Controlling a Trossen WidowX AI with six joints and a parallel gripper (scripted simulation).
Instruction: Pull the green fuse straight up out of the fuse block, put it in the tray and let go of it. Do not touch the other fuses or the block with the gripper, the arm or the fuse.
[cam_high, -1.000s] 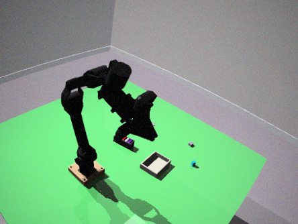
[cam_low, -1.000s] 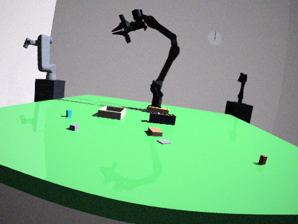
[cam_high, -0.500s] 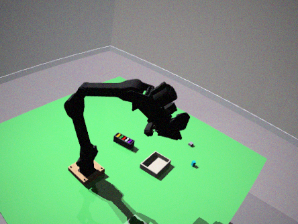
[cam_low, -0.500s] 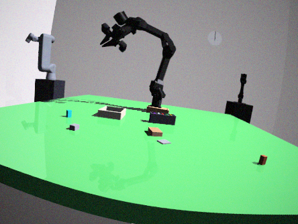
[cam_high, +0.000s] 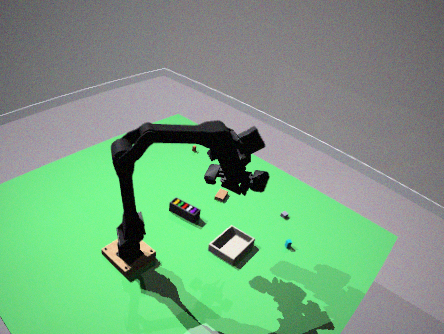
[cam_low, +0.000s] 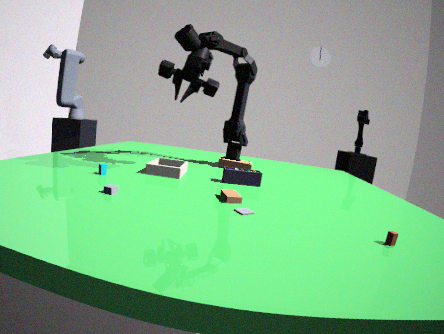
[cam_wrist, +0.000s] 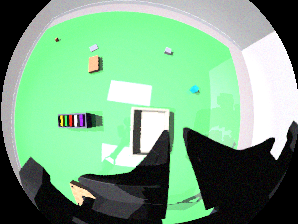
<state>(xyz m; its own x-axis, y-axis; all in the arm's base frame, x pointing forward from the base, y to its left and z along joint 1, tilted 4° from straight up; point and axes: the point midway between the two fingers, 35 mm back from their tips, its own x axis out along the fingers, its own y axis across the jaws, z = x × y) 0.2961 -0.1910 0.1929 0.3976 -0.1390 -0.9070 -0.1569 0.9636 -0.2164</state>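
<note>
Right now the green fuse is 23 cm to the left of my gripper tip and 19 cm below it. Round my gripper tip: cyan cube 20 cm below, 16 cm to the right, 12 cm ahead; then grey cube 26 cm ahead, 21 cm below, 7 cm to the right; then pale tray 21 cm below, 2 cm behind, 1 cm to the right.
</note>
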